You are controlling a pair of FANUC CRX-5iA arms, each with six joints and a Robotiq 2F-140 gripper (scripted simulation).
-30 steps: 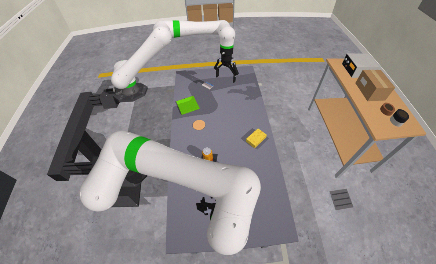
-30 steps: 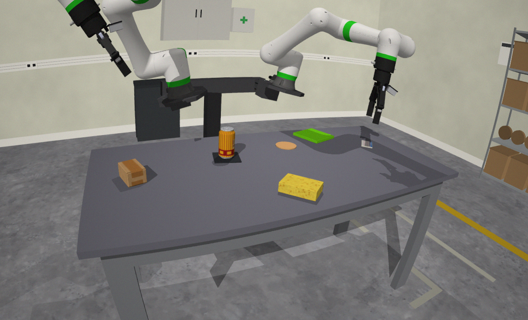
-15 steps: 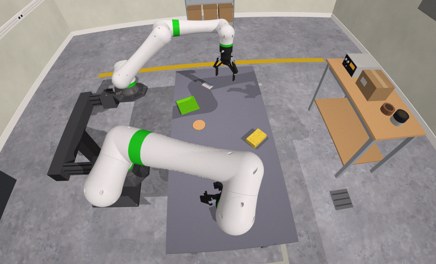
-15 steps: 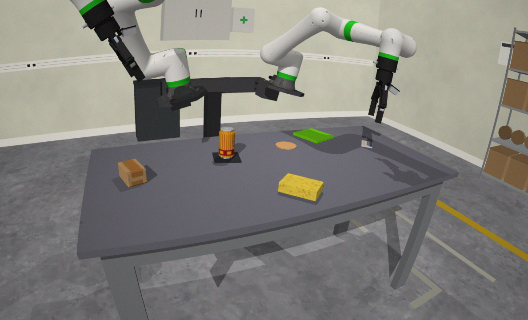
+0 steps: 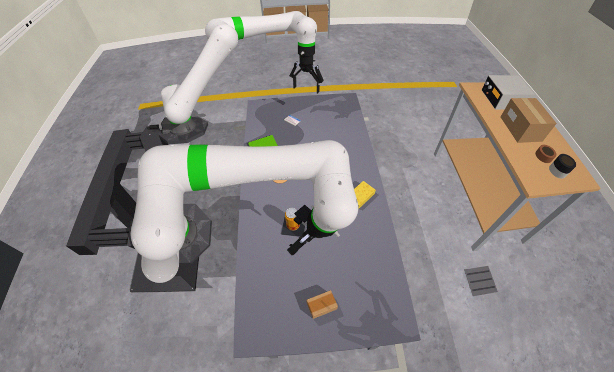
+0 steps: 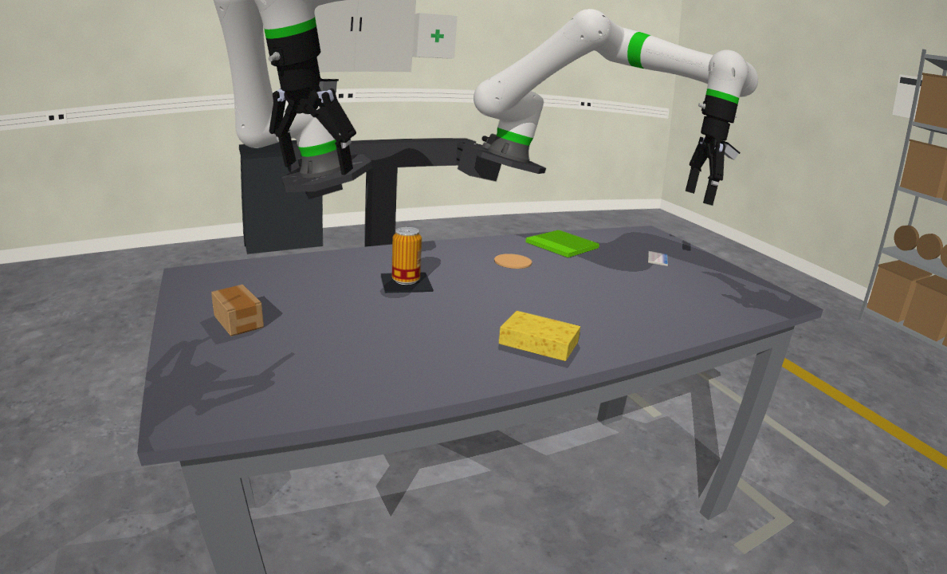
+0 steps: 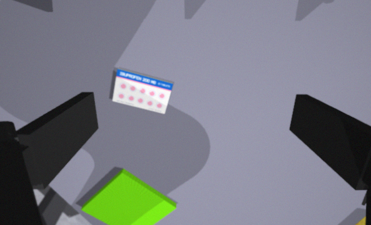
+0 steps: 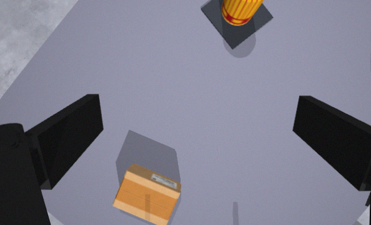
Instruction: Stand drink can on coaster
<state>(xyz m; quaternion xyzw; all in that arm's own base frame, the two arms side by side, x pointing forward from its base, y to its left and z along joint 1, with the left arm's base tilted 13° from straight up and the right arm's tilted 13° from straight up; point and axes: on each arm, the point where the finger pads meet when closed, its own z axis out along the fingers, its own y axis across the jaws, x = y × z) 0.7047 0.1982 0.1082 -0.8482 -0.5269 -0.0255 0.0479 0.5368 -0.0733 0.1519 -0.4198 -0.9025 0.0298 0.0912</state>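
Note:
The dark square coaster lies 2 cm behind my right hand, 22 cm to the left of it and 29 cm below it. From my right hand the other things lie so: flat green block (8 cm behind, 76 cm to the left, 29 cm below); round cork coaster (3 cm behind, 53 cm to the left, 29 cm below); small printed card (12 cm ahead, 95 cm to the left, 29 cm below).

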